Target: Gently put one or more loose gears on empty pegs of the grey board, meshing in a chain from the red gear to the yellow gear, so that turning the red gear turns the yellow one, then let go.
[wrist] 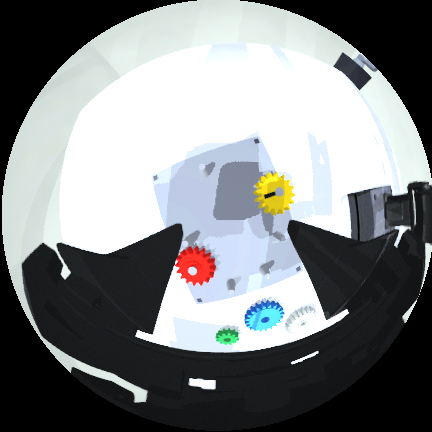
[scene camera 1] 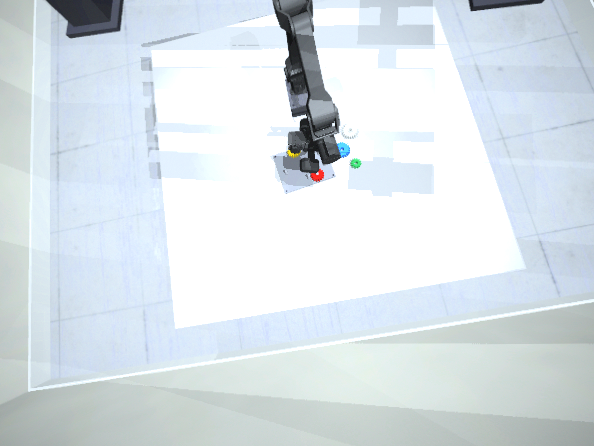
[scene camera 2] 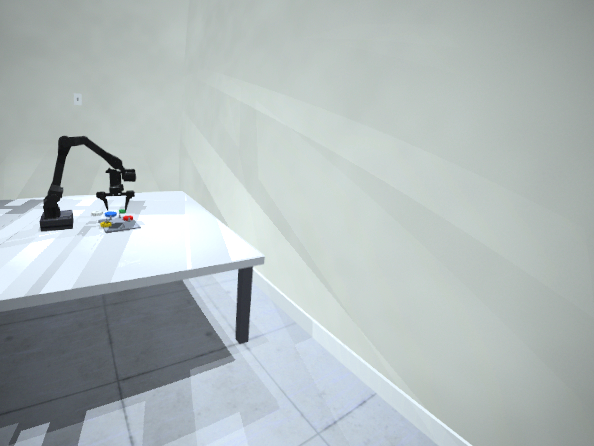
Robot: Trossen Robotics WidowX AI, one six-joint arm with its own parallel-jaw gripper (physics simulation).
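Places are measured from the arm's base along level axes (x ahead, y left, z up), in millimetres.
Pixels of known places: gripper, fingertip midpoint: (wrist: 236,227) (scene camera 1: 301,157) (scene camera 2: 116,211); arm's base, origin of the base link: (wrist: 388,210) (scene camera 1: 298,87) (scene camera 2: 52,216).
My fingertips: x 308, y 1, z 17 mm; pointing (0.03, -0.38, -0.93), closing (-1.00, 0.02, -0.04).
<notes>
Ahead of a thing's pixels: the offset from my fingertips to its top centre. Level surfaces: height alone.
The grey board {dx +1, dy +2, dz -43 mm} (scene camera 1: 295,184) (scene camera 2: 131,227) (wrist: 182,200) lies on the table. The red gear {dx +52, dy +56, dz -48 mm} (scene camera 1: 317,175) (scene camera 2: 128,218) (wrist: 196,265) and the yellow gear {dx -55, dy -33, dz -47 mm} (scene camera 1: 293,154) (scene camera 2: 105,224) (wrist: 274,196) sit on its pegs, well apart. Several pegs stand bare. The blue gear {dx -48, dy +159, dz -56 mm} (scene camera 1: 343,149) (scene camera 2: 110,214) (wrist: 265,318), small green gear {dx +13, dy +210, dz -56 mm} (scene camera 1: 355,163) (scene camera 2: 122,211) (wrist: 227,337) and white gear {dx -127, dy +197, dz -56 mm} (scene camera 1: 350,131) (scene camera 2: 97,213) (wrist: 301,322) lie loose beside the board. My gripper (scene camera 2: 116,210) (wrist: 236,227) is open and empty above the board. In scene camera 1 the arm hides part of the board.
The white table {dz -73 mm} (scene camera 1: 325,260) (scene camera 2: 210,250) carries the arm base (scene camera 2: 56,220) (wrist: 370,212), which stands to the yellow gear's side of the board in the wrist view. The loose gears lie near one another. Shadows cross the board and the table.
</notes>
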